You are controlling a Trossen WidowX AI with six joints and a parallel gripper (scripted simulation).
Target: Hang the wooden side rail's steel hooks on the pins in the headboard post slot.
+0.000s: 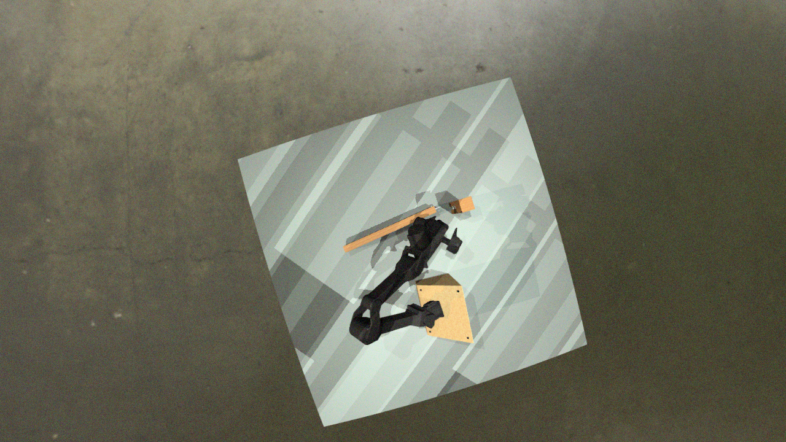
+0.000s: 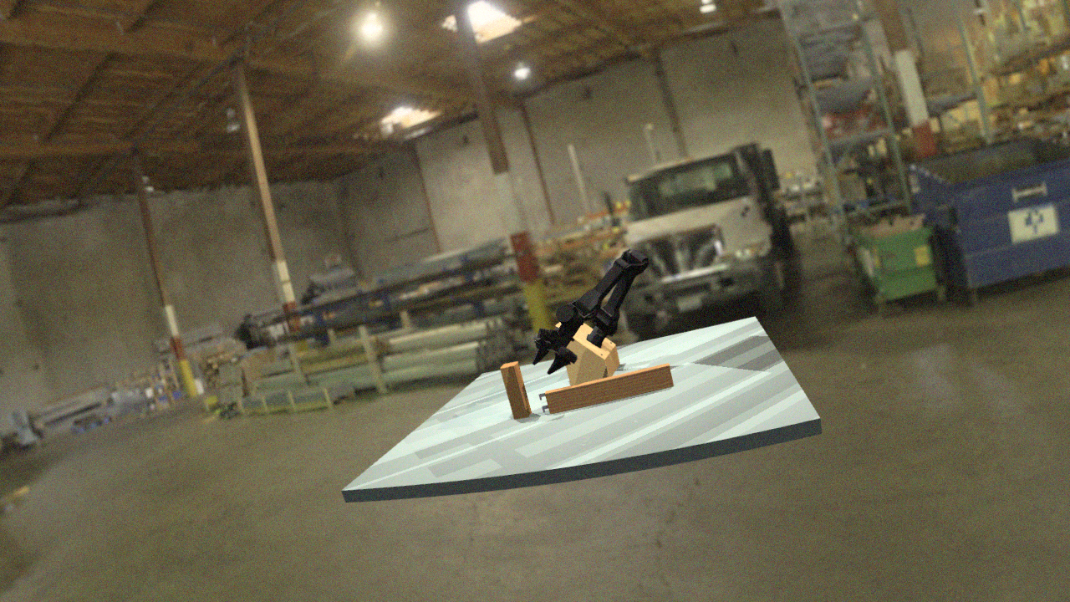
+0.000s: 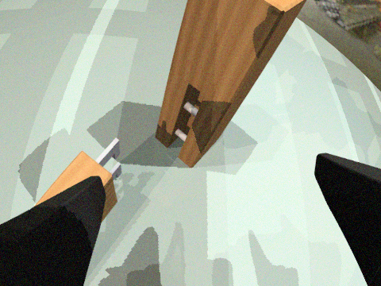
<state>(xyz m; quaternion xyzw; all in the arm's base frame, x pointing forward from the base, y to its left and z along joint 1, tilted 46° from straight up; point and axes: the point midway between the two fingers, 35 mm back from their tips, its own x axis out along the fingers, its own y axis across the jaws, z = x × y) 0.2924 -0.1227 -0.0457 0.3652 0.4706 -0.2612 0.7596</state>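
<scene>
My gripper tip is 80 mm to the left of the headboard post, 50 mm above it and 40 mm short of it.
</scene>
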